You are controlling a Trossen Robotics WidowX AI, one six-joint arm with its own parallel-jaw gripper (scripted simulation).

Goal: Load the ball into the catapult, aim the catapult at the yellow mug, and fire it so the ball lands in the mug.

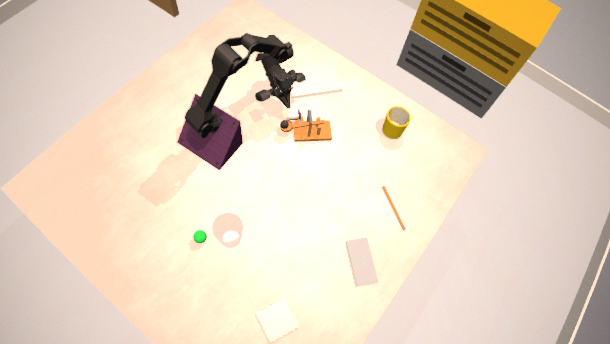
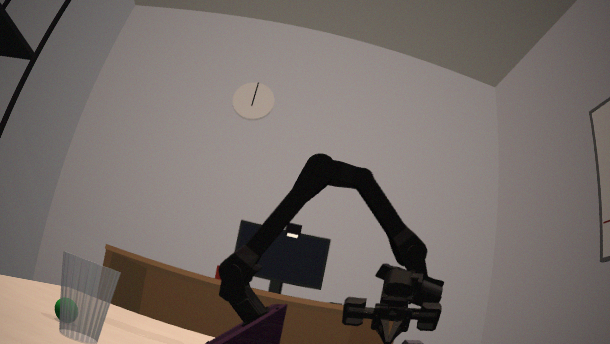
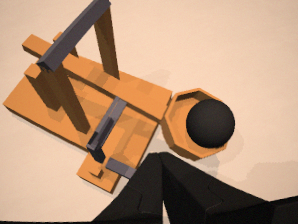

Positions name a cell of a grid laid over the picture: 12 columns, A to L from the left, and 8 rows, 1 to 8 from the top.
Scene:
grey slab: image 1 H6; not seen in image 2 (out of frame); not seen in image 3 (out of frame)
pale sheet: image 1 G2; not seen in image 2 (out of frame); not seen in image 3 (out of frame)

